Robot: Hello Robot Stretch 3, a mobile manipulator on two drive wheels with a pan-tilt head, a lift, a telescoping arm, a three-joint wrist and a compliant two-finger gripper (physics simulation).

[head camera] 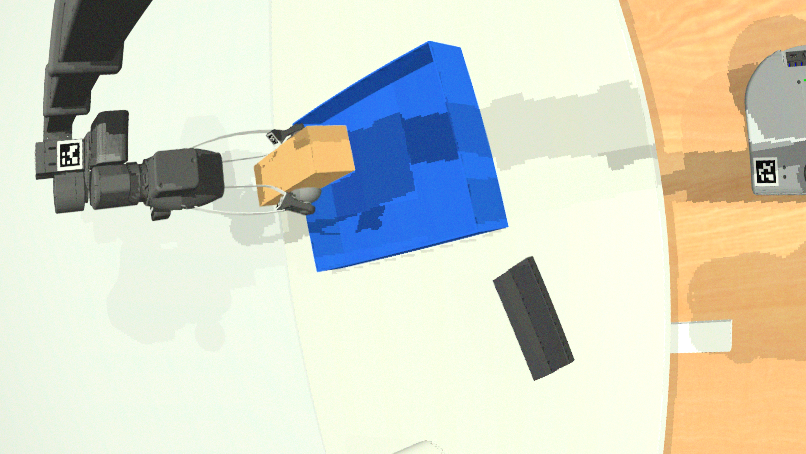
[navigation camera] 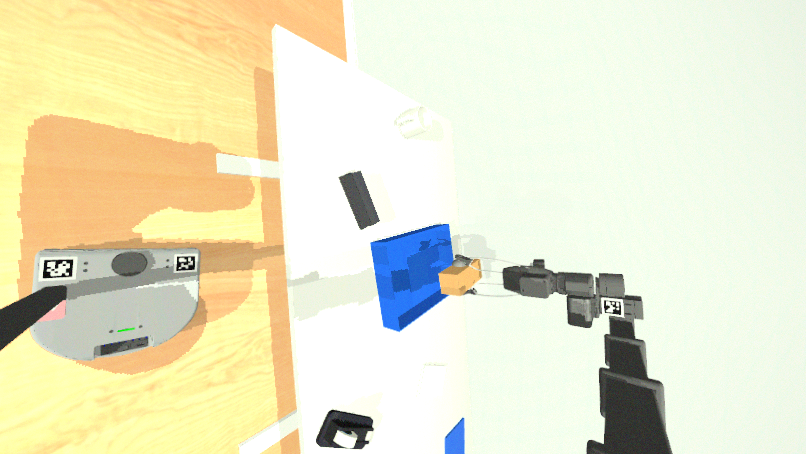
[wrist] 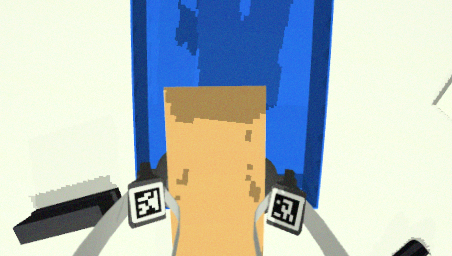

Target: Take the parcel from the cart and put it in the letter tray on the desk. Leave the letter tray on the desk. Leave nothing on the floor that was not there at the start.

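Frame: origin at the robot's base, x ahead, y left, z up, level; centimetres.
Seen in the pictures: gripper, between the fingertips: point(wrist: 217, 172); robot's base, origin of its link: point(navigation camera: 130, 262).
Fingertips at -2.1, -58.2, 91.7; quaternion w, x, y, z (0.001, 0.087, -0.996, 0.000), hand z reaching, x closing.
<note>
Offsets run from my fingertips to a thing's top centre, as dx, dy, dz. "spot": to the spot under its first point. Level surfaces: height alone.
The orange-tan parcel {+0.0, +0.2, +5.1} point(head camera: 327, 149) point(navigation camera: 457, 280) point(wrist: 215, 142) is held between the two fingers of my gripper point(head camera: 297, 168) point(navigation camera: 467, 276) point(wrist: 217, 172), which is shut on it. The blue letter tray {-0.3, -7.0, -13.3} point(head camera: 486, 169) point(navigation camera: 382, 281) point(wrist: 320, 100) stands on the white desk {dz -19.6} point(head camera: 394, 338) point(navigation camera: 321, 112) point(wrist: 65, 65). The parcel overlaps the tray's wall-side end in the head and navigation views, with its front part over the tray. It hides part of the tray floor, and the exact height gap cannot be told. The cart does not show.
A dark block {+19.5, +17.9, -14.2} point(head camera: 533, 318) point(navigation camera: 359, 200) point(wrist: 67, 217) lies beside the tray. A white cup {spot: +46.5, +0.1, -13.4} point(navigation camera: 412, 122), a black object {-37.9, +20.1, -12.6} point(navigation camera: 344, 429) and part of another blue thing {spot: -70.7, -32.9, -18.8} point(navigation camera: 455, 438) are on the desk. A pale wall point(navigation camera: 620, 112) stands behind. My base point(head camera: 778, 129) point(navigation camera: 112, 304) is across the desk's front edge.
</note>
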